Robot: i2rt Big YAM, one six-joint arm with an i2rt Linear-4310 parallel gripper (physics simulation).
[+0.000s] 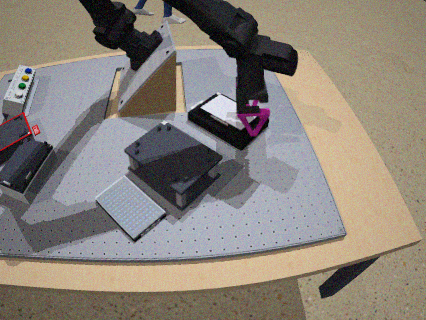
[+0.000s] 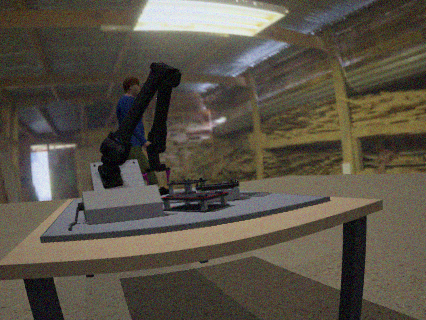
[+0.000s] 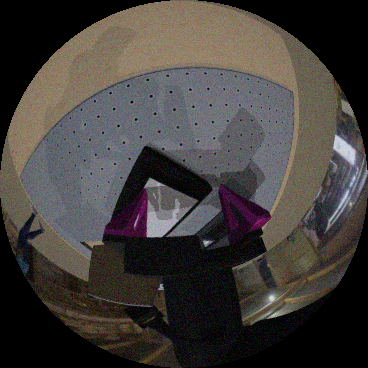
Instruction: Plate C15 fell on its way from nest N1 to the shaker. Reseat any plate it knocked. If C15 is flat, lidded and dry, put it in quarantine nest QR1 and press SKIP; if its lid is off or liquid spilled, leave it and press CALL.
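Places are measured from the arm's base along level axes (x ahead, y left, z up), in metres.
Where they show: gripper, fingertip midpoint: (image 1: 252,123) (image 2: 158,185) (image 3: 183,189); arm's base, link origin: (image 1: 147,51) (image 2: 110,176) (image 3: 118,284).
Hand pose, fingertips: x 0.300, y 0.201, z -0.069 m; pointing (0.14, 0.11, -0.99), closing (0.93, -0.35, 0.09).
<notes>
Each offset is from my fingertips to the centre of the thing. "*": to the spot under its first point. Level surfaces: height alone.
A pale plate with a grid of wells @(* dz -0.026, dx +0.143, dy -0.301 m) (image 1: 131,207) lies flat on the pegboard, against the near-left side of a dark two-deck stand (image 1: 172,155); whether it is lidded or dry I cannot tell. A black box with a white top @(dz -0.028, dx -0.060, dy -0.034 m) (image 1: 215,122) (image 3: 172,172) sits behind the stand. My gripper (image 1: 254,121) (image 2: 157,176) (image 3: 183,189) is open and empty, over the right part of that black box. A red-edged dark nest @(dz -0.019, dx -0.146, dy -0.651 m) (image 1: 14,132) with a small red tag is at the far left. A button box @(* dz +0.027, dx -0.306, dy -0.624 m) (image 1: 19,92) with blue, yellow, green and white buttons stands behind it; its lettering is unreadable.
A dark-topped grey device @(* dz +0.013, dx +0.014, dy -0.544 m) (image 1: 25,167) stands in front of the red-edged nest. A sloped panel on a wooden wedge (image 1: 152,90) rises behind the dark stand, beside the arm's base. The pegboard @(dz -0.042 m) (image 1: 280,220) lies on a wooden table @(dz -0.055 m) (image 1: 370,210). A person (image 2: 126,107) stands behind the arm.
</notes>
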